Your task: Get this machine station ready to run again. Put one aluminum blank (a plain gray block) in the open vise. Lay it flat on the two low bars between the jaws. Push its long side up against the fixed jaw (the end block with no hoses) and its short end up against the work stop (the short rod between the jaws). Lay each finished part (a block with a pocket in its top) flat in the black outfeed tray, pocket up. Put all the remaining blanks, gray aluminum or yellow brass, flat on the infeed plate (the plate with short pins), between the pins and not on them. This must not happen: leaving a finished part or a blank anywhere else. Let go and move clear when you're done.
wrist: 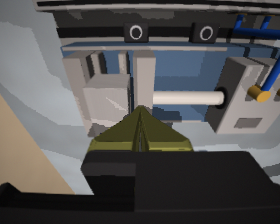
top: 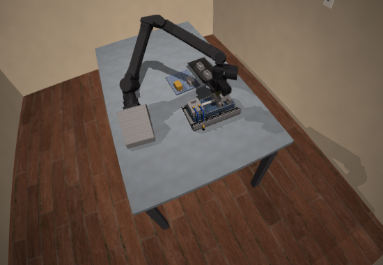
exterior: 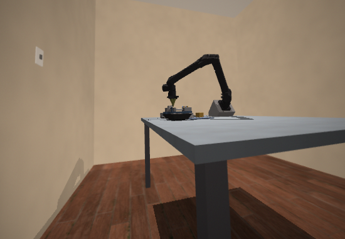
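My gripper is now 8 cm above the blue vise base and 4 cm past it. The rest, counted from my hand: yellow brass blank 24 cm to the left, 18 cm behind, 9 cm below.
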